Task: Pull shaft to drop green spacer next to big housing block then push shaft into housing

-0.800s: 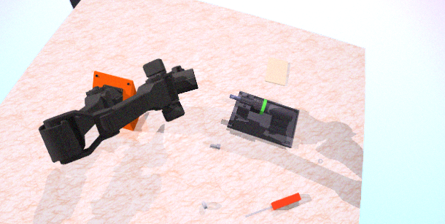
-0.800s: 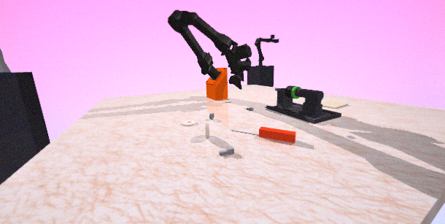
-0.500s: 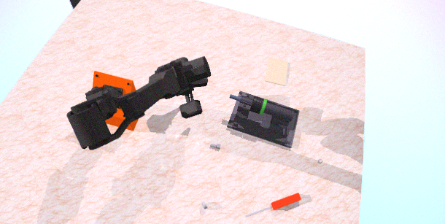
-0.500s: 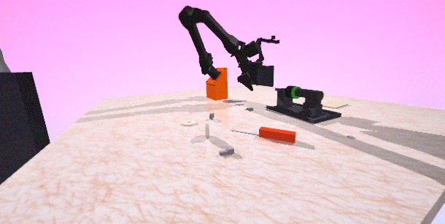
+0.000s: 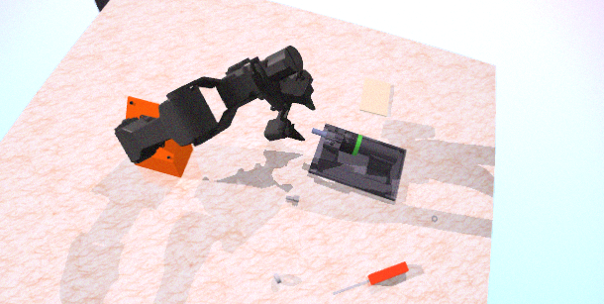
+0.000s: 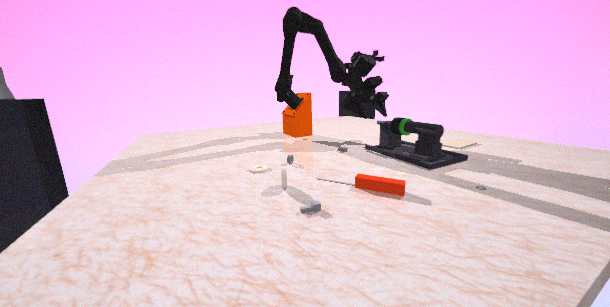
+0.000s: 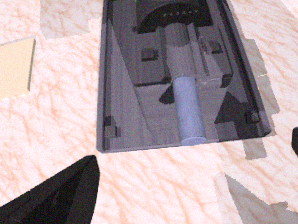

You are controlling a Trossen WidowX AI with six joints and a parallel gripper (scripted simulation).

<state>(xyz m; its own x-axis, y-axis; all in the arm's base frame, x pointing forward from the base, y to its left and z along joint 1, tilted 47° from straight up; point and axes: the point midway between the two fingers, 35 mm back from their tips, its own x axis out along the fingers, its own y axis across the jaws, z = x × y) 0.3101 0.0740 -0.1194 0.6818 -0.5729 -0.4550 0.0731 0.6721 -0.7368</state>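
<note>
My gripper tip is now 9 cm short of the blue-grey shaft, 1 cm to the left of it and 2 cm above it. Round my gripper tip: beige pad: 17 cm ahead, 21 cm to the left, 9 cm below; green spacer: 13 cm ahead, 1 cm to the right, 2 cm below.
</note>
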